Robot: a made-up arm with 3 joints.
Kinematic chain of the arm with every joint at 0, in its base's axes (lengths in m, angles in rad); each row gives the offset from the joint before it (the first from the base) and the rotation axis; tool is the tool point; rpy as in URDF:
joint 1: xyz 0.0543 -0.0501 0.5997 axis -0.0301 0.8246 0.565
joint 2: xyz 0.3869 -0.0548 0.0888 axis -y
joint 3: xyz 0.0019 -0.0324 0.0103 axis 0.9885 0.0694 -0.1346
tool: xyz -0.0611 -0.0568 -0.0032 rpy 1.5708 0 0
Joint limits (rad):
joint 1: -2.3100..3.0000
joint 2: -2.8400..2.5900
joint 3: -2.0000..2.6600
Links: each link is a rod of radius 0.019 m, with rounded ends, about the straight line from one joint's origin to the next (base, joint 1, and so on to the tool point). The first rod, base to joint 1, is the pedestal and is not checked.
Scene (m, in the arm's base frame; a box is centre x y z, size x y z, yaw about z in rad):
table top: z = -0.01
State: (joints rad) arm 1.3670 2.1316 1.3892
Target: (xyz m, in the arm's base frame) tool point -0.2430 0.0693 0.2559
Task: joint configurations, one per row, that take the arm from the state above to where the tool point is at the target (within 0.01 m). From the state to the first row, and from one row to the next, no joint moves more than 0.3 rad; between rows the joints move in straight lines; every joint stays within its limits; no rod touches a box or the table.
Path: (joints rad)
1: 1.6637 2.2145 1.1705
2: 1.9603 2.2973 0.9517
3: 2.2570 2.3802 0.7330
4: 2.5536 2.4631 0.5142

